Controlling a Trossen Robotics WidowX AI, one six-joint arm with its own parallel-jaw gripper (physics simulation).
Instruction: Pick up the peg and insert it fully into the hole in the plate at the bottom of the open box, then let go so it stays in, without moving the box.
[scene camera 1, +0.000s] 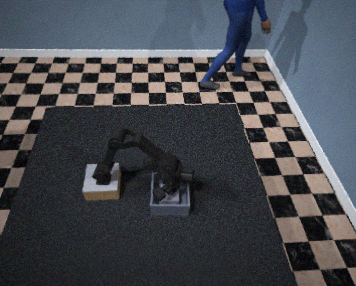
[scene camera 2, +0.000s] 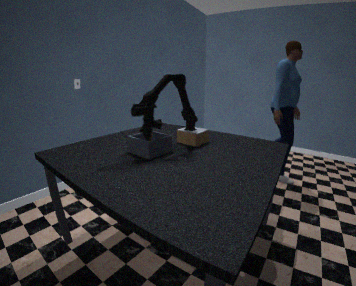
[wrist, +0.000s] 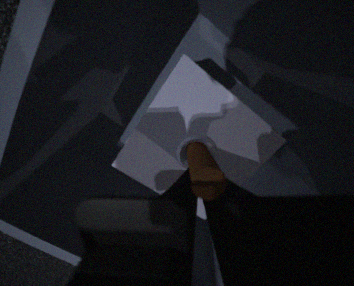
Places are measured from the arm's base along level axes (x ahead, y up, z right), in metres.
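Where they show: gripper, fingertip midpoint: (scene camera 1: 171, 194) (wrist: 197, 171); arm's base, origin of the base link: (scene camera 1: 103, 179) (scene camera 2: 190, 129).
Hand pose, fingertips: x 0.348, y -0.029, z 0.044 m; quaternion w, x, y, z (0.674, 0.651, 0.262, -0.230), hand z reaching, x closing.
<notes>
Things, the pixels of their top centre, and the offset from my fingertips. "spot": a spot on its surface instead. Level surfaces: height alone.
- orange-brown peg, middle of its top: (wrist: 210, 197) dx -0.011, dy +0.047, dz -0.012 m
- hole, surface spot: (wrist: 182, 150) spot: dx -0.019, dy -0.001, dz -0.005 m
- pale plate, middle of its top: (wrist: 197, 155) (scene camera 1: 170, 192) dx -0.009, dy +0.000, dz -0.009 m
- open grey box, middle of its top: (wrist: 206, 189) (scene camera 1: 170, 188) (scene camera 2: 149, 135) dx -0.009, dy +0.037, dz -0.009 m
- dark table, its level: dy -0.061 m
The orange-brown peg (wrist: 204, 165) reaches from between my fingertips to the hole (wrist: 182, 150) in the pale plate (scene camera 1: 173, 199) (wrist: 185, 90). Its far end is at the hole, and part of the hole's rim shows to its left. How deep it sits I cannot tell. My gripper (scene camera 1: 167, 192) (scene camera 2: 146, 137) (wrist: 197, 171) is low inside the open grey box (scene camera 1: 170, 210) (scene camera 2: 152, 150) (wrist: 21, 65), shut on the peg's near, upper end. The plate lies turned at an angle to the box walls in the wrist view. The peg is not discernible in the scene views.
The arm's base stands on a tan block with a white top (scene camera 1: 102, 195) (scene camera 2: 192, 138), beside the box on the dark table (scene camera 1: 135, 250) (scene camera 2: 185, 200). The arm arches from the block to the box. A person in blue (scene camera 1: 237, 30) (scene camera 2: 287, 85) is beyond the table.
</notes>
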